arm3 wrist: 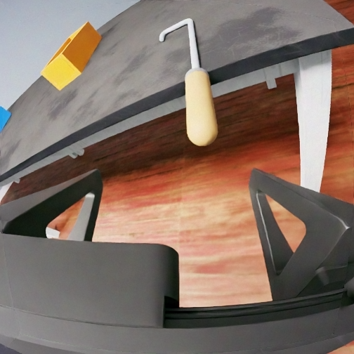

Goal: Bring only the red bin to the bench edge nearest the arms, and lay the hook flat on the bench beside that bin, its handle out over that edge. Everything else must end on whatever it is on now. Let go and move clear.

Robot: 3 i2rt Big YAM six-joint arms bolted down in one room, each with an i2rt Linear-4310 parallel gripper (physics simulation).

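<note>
The hook (200,100) lies on the dark grey bench (130,70) in the arm3 wrist view, its white metal rod on the top and its pale wooden handle sticking out over the bench edge. My arm3 gripper (175,175) is open, its two dark fingers wide apart at the lower left and lower right, with nothing between them. It is apart from the hook, whose handle end shows above the gap between the fingers. The red bin does not show in this view. Arm1 and arm2 grippers do not show.
A yellow open bin (62,72) stands on the bench at the upper left. Part of a blue object (4,118) shows at the left border. A white bench leg (314,120) stands at the right, over a reddish wood floor (220,215).
</note>
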